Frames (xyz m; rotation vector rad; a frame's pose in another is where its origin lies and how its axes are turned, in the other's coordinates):
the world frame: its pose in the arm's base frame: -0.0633 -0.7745 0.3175 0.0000 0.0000 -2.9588
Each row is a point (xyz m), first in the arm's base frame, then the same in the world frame.
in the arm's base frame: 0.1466 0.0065 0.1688
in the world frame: -0.3484 -0.7298 -0.1487
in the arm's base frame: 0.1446 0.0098 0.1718
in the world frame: -0.3470 -0.7334 -0.1457
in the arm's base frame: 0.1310 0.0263 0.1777
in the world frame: -0.3366 -0.7521 -0.1398
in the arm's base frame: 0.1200 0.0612 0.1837
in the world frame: -0.3322 -0.7885 -0.1338
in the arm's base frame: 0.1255 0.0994 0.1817
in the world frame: -0.3445 -0.8250 -0.1358
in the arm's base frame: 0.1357 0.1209 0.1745
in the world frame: -0.3584 -0.8443 -0.1430
